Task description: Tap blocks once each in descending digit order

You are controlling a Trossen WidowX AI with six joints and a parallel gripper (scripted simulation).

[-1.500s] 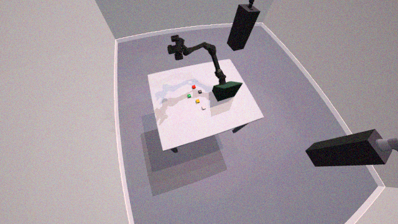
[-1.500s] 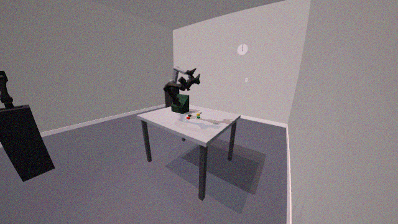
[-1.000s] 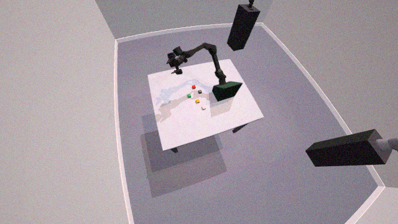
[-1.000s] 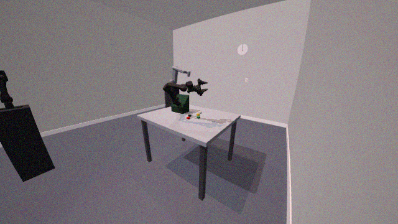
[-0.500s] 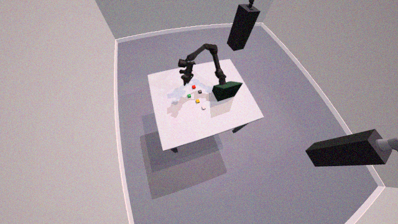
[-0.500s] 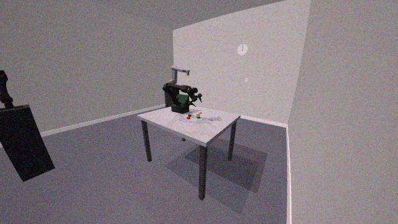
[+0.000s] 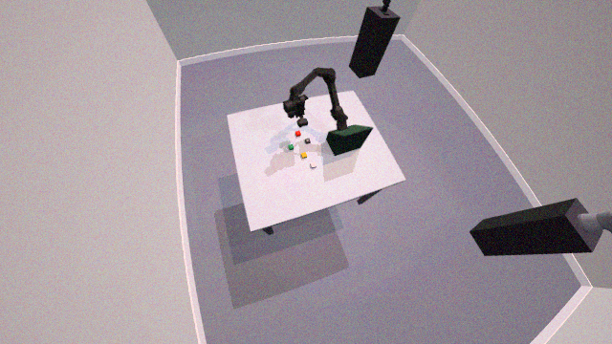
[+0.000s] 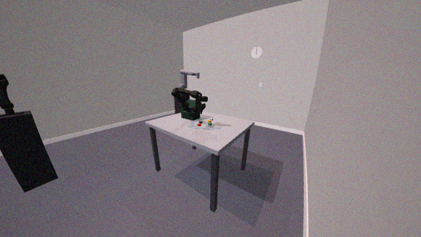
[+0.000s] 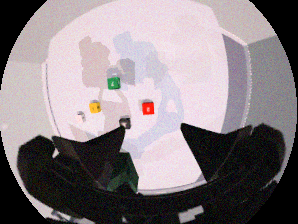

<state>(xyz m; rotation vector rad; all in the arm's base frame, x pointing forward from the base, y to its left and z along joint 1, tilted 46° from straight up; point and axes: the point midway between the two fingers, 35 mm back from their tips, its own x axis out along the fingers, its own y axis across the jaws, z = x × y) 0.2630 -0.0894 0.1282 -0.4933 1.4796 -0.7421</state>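
My gripper tip is now 40 mm past the dark block, 90 mm to the right of it and 120 mm above it. Round my gripper tip: red block (10 mm to the left, 120 mm below); then yellow block (40 mm ahead, 190 mm to the left, 120 mm below); then green block (90 mm ahead, 90 mm to the left, 120 mm below).
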